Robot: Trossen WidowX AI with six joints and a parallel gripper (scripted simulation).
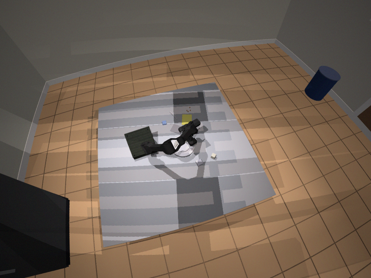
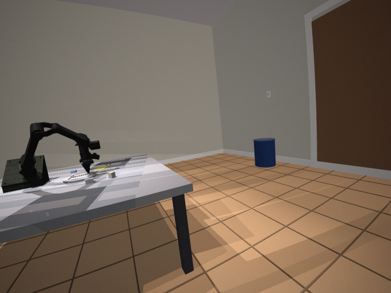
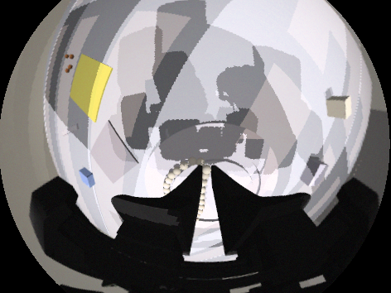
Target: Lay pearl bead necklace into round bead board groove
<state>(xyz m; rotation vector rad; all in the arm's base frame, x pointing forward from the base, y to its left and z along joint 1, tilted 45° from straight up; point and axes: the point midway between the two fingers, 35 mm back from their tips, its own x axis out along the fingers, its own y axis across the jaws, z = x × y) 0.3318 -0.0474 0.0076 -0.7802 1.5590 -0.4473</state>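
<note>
Right now the round bead board is 5 cm behind my gripper tip, 2 cm to the right of it and 1 cm below it. Round my gripper tip: yellow pad (8 cm ahead, 23 cm to the left, 2 cm below); then grey card (4 cm behind, 16 cm to the left, 2 cm below); then white block (2 cm ahead, 22 cm to the right, 1 cm below).
</note>
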